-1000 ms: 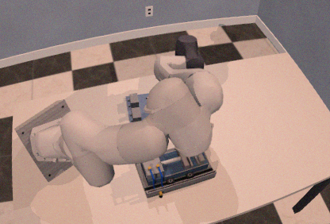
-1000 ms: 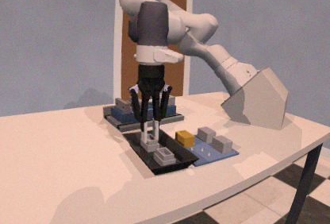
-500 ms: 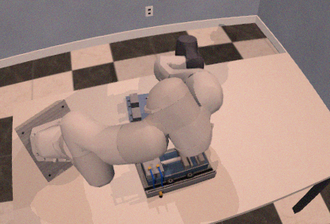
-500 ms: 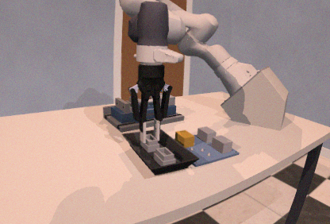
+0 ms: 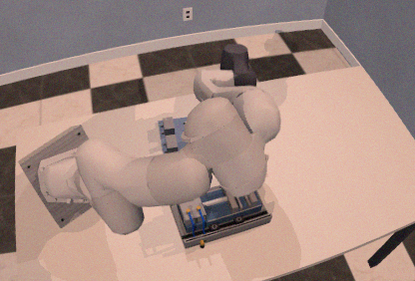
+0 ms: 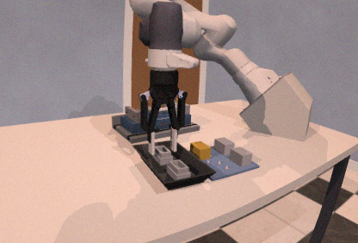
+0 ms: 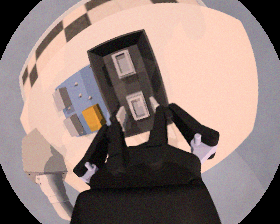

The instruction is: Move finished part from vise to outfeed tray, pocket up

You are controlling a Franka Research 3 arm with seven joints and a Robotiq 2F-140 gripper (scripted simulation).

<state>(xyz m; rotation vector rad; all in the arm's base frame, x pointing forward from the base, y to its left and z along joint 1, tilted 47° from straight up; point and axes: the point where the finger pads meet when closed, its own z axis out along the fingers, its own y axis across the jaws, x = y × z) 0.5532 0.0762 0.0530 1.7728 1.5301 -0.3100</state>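
Right now my hand is 12 cm past the yellow block, 4 cm to the right of it and 4 cm above it. From my hand the other things lie so: blue vise 17 cm behind, 25 cm to the right, 3 cm below; blue fixture plate 14 cm behind, 9 cm to the left, 7 cm below.
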